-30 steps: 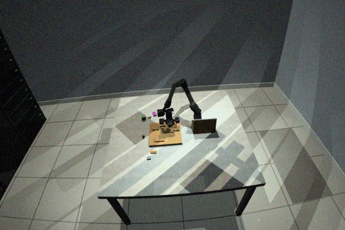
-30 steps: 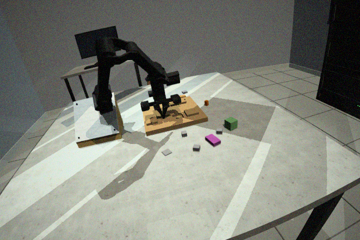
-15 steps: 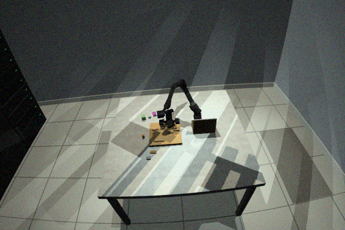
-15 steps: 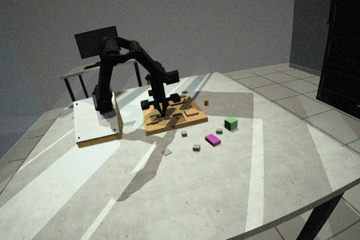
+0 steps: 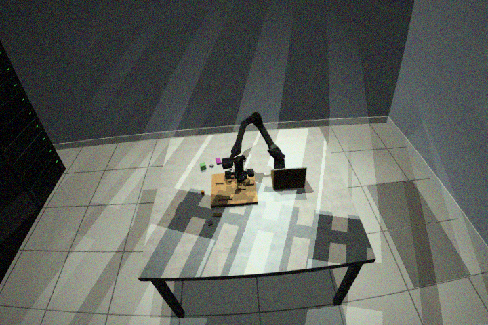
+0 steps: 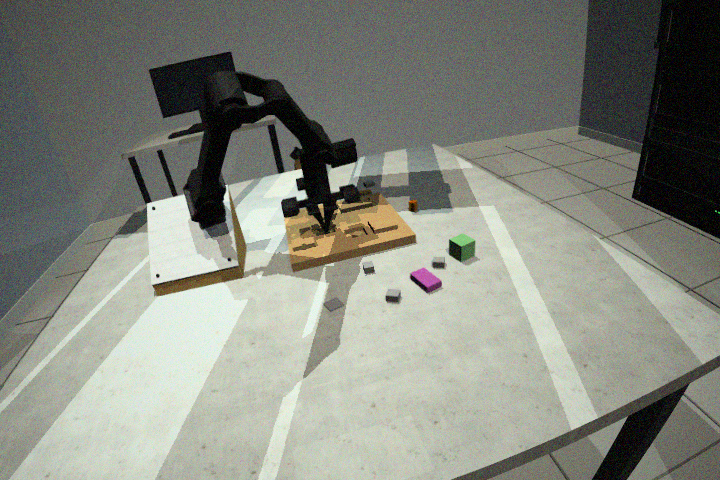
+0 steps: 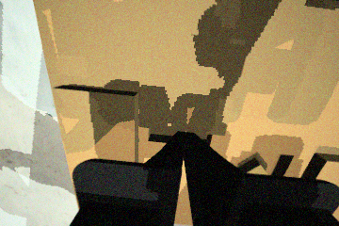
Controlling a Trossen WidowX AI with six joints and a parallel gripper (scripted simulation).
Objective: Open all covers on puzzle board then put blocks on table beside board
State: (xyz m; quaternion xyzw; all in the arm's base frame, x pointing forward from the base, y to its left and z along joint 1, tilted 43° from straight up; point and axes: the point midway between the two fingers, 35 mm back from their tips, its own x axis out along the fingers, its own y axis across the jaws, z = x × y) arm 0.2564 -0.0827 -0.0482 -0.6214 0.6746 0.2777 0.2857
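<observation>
The tan puzzle board is 4 cm to the left of my gripper tip and 4 cm ahead of it. From my gripper tip the other things lie so: magenta block: 28 cm to the right, 14 cm ahead, 2 cm below; then brown block: 24 cm to the left, 17 cm ahead, 2 cm below; then orange cylinder: 26 cm ahead, 4 cm to the left, 1 cm below.
</observation>
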